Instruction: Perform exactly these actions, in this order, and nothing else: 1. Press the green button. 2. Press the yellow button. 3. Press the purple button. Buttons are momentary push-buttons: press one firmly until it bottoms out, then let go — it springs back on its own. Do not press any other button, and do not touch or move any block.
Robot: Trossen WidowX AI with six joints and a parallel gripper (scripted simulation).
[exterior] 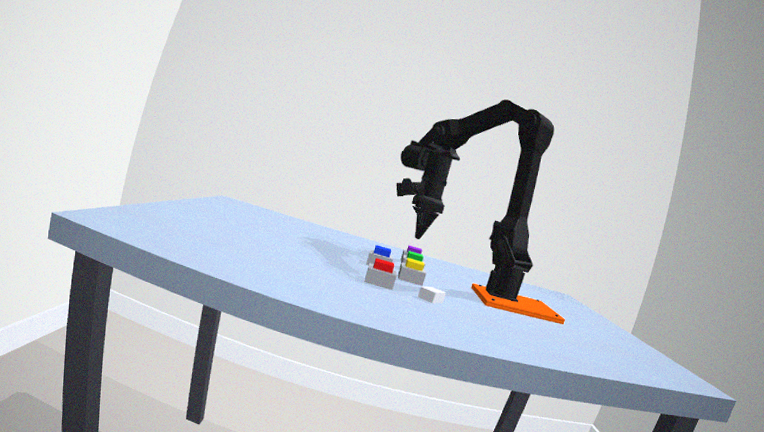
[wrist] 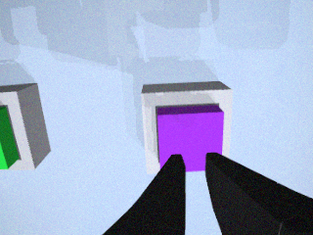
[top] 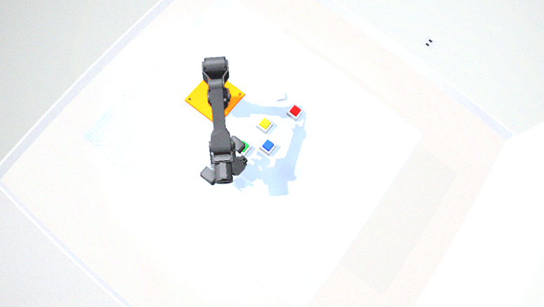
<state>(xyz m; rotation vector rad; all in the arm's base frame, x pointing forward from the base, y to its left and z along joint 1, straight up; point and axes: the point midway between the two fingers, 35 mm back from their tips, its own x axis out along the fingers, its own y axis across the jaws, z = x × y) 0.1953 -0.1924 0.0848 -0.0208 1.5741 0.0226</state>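
My gripper tip is 30 mm above the purple button. From my gripper tip the other things lie so: blue button (180 mm to the left, 70 mm ahead, 30 mm below); then yellow button (240 mm to the left, 30 mm below); then green button (110 mm to the left, 30 mm below).
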